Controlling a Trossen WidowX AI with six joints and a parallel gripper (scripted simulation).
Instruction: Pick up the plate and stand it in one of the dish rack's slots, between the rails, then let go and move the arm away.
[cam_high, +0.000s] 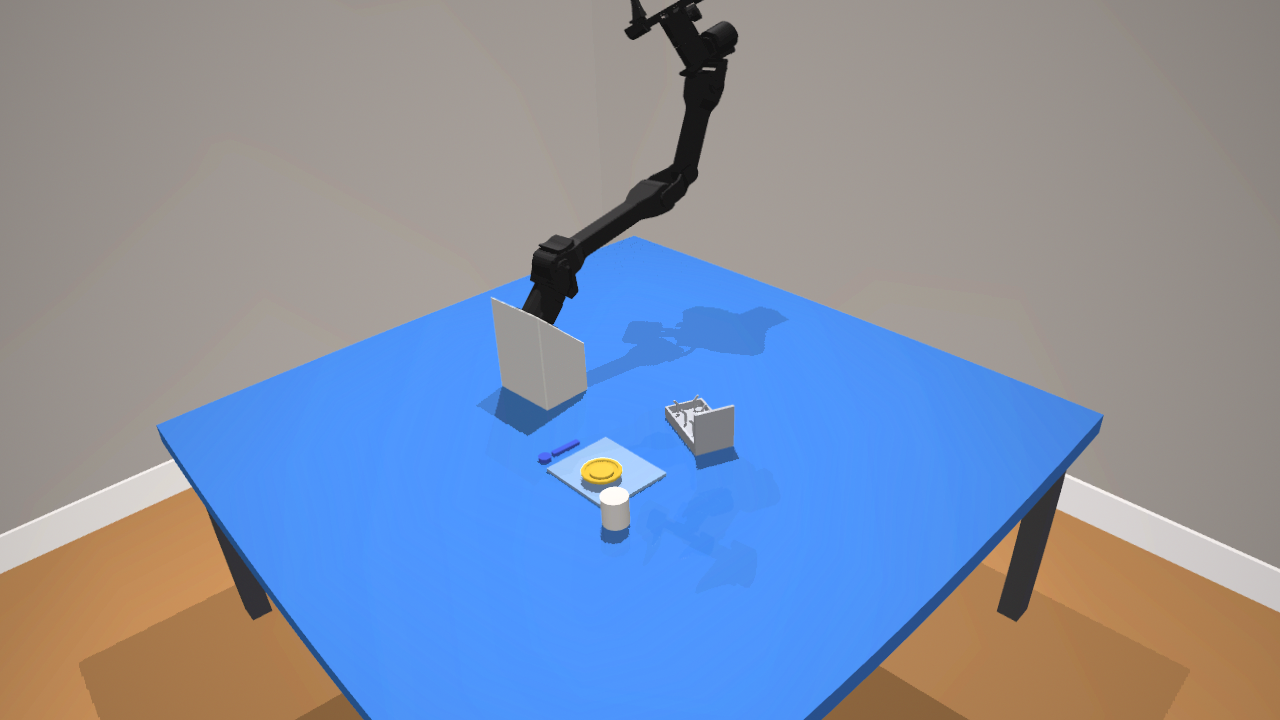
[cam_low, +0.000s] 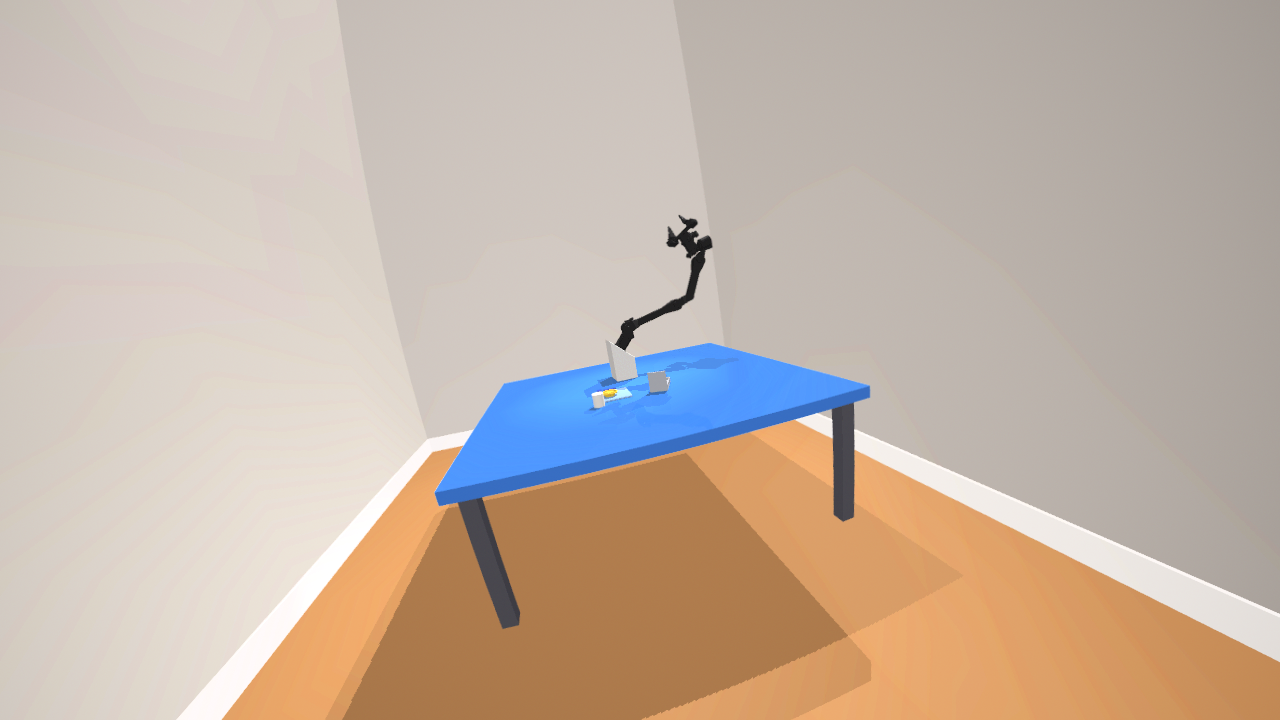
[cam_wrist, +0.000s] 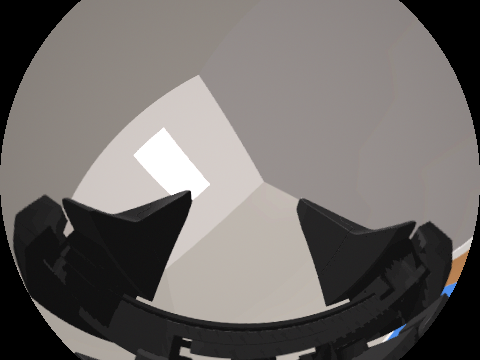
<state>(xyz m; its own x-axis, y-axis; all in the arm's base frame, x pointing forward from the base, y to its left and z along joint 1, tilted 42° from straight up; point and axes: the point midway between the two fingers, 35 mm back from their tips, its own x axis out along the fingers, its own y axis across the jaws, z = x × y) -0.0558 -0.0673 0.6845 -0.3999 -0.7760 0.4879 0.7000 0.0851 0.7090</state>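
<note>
Now: the yellow plate 710 mm below my gripper tip, 520 mm to the right of it and 400 mm ahead of it. From my gripper tip the other things lie so: grey dish rack (700 mm below, 410 mm ahead, 310 mm to the right); then white cup (700 mm below, 580 mm to the right, 490 mm ahead); then dark blue spoon (720 mm below, 530 mm to the right, 280 mm ahead).
</note>
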